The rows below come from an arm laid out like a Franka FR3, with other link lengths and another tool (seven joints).
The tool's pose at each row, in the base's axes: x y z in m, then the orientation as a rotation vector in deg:
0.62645 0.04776 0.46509 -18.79 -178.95 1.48
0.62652 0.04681 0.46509 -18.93 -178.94 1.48
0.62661 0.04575 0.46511 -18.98 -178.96 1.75
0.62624 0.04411 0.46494 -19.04 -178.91 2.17
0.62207 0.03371 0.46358 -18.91 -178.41 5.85
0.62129 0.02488 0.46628 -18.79 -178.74 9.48
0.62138 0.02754 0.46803 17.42 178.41 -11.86
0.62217 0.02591 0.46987 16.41 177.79 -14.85
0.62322 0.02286 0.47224 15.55 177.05 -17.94
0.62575 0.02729 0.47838 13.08 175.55 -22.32
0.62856 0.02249 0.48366 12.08 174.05 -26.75
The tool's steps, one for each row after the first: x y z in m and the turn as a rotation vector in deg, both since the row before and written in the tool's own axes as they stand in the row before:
-0.00027 -0.00091 0.00002 0.00 0.00 0.09
-0.00031 -0.00102 0.00000 0.17 -0.05 0.03
0.00002 -0.00168 0.00020 0.27 0.01 0.04
0.00189 -0.01101 0.00162 2.39 0.18 -0.05
-0.00108 -0.00896 -0.00212 2.24 -0.71 -0.07
0.00045 0.00242 -0.00202 1.48 -0.58 -0.83
-0.00112 -0.00167 -0.00161 1.88 -0.71 -0.58
-0.00165 -0.00315 -0.00183 1.95 -0.75 -0.47
-0.00199 0.00351 -0.00689 2.78 -1.59 -1.41
-0.00378 -0.00547 -0.00383 2.88 -1.23 -0.52

